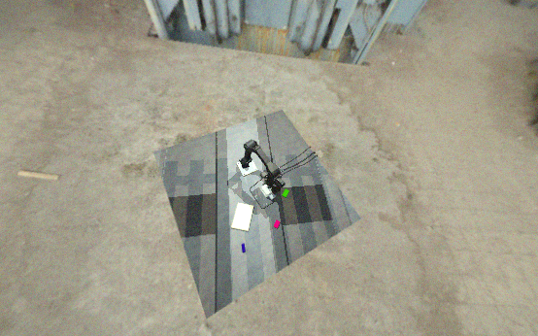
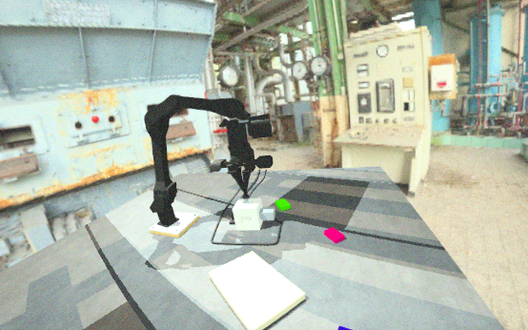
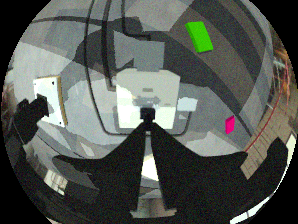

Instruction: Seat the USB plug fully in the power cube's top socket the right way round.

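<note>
The dark USB plug lies 20 mm below my gripper tip. Round my gripper tip: green block (60 mm ahead, 140 mm to the left, 110 mm below); then magenta block (270 mm ahead, 10 mm to the right, 110 mm below); then cream flat pad (140 mm ahead, 240 mm to the right, 110 mm below).
</note>
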